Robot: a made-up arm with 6 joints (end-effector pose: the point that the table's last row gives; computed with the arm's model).
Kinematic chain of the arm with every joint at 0, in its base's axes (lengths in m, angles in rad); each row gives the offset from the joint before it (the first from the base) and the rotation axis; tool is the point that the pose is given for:
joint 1: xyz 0 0 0.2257 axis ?
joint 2: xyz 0 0.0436 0 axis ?
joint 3: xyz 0 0 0.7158 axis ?
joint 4: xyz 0 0 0.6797 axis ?
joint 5: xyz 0 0 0 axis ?
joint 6: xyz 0 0 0.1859 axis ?
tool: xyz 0 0 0
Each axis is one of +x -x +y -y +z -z.
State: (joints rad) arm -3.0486 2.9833 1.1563 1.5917 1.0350 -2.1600
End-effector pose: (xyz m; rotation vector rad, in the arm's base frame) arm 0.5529 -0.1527 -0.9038 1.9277 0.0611 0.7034
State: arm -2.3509 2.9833 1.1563 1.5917 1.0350 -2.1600
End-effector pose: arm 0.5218 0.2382 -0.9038 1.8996 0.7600 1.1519
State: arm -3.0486 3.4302 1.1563 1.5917 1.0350 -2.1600
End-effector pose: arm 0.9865 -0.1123 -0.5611 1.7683 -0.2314 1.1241
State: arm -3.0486 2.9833 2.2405 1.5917 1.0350 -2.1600
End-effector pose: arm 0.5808 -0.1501 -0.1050 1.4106 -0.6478 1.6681
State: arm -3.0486 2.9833 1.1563 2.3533 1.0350 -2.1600
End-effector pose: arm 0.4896 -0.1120 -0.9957 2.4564 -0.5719 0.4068
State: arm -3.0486 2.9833 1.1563 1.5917 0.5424 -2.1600
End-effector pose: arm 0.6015 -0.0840 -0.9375 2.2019 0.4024 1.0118
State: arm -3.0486 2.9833 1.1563 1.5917 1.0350 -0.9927
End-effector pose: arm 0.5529 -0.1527 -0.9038 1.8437 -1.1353 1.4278
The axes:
joint 1: +z
joint 2: +y
joint 3: +y
joint 4: +z
joint 5: +y
joint 6: +z

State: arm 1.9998 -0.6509 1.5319 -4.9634 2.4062 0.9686
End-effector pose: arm -0.1512 -0.0648 1.1161 1.8745 -1.1806 0.0468
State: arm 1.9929 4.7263 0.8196 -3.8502 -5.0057 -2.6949
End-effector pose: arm 0.3908 -1.2593 0.6878 1.1861 -1.5381 0.8647
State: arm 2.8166 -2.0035 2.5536 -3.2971 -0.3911 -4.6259
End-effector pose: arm 0.1270 -0.0772 0.6149 -0.8202 -0.5531 1.0684
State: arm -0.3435 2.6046 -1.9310 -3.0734 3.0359 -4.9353
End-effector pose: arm 0.6353 -0.1823 0.0096 1.8074 -1.8997 -0.9563
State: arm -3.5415 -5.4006 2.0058 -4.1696 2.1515 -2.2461
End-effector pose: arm -0.7829 0.1391 0.1412 0.9857 0.0912 -1.6072
